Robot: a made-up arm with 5 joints.
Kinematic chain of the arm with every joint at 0, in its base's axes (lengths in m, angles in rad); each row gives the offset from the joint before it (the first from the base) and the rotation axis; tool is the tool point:
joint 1: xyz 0 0 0.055 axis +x
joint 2: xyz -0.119 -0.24 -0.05 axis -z
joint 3: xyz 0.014 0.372 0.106 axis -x
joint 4: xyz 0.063 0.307 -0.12 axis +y
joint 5: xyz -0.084 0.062 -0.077 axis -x
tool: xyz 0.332 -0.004 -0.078
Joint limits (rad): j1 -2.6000..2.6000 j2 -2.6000..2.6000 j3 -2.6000..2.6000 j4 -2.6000..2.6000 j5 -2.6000..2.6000
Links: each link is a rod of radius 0.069 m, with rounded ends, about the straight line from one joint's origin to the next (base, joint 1, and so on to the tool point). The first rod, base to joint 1, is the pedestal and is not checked.
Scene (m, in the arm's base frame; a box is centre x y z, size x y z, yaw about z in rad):
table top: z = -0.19
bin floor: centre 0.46 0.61 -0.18 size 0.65 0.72 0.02 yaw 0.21
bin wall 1: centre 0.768 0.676 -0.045 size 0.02 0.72 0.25 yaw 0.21
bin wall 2: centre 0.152 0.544 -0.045 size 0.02 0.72 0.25 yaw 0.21
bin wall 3: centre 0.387 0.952 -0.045 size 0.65 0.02 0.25 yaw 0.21
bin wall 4: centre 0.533 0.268 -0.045 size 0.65 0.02 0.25 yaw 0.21
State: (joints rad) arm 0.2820 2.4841 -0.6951 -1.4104 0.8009
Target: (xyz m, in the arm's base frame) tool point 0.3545 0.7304 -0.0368
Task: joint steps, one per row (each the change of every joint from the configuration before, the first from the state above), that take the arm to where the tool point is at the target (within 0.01 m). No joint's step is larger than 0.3 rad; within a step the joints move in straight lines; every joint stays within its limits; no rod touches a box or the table.
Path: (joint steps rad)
1: -0.2882 -0.0610 -0.0111 -0.0303 -0.1458
2: -0.2882 -0.0609 -0.0112 -0.0303 -0.1457
3: -0.2882 -0.0610 -0.0111 -0.0303 -0.1458
4: -0.2882 -0.0610 -0.0111 -0.0304 -0.1457
5: -0.2882 -0.0609 -0.0112 -0.0303 -0.1458
6: -0.2882 -0.0610 -0.0111 -0.0303 -0.1457
7: -0.2882 -0.0610 -0.0111 -0.0303 -0.1458
8: -0.2882 -0.0610 -0.0112 -0.0303 -0.1458
9: -0.2882 -0.0609 -0.0111 -0.0303 -0.1457
10: -0.2882 -0.0610 -0.0112 -0.0303 -0.1458

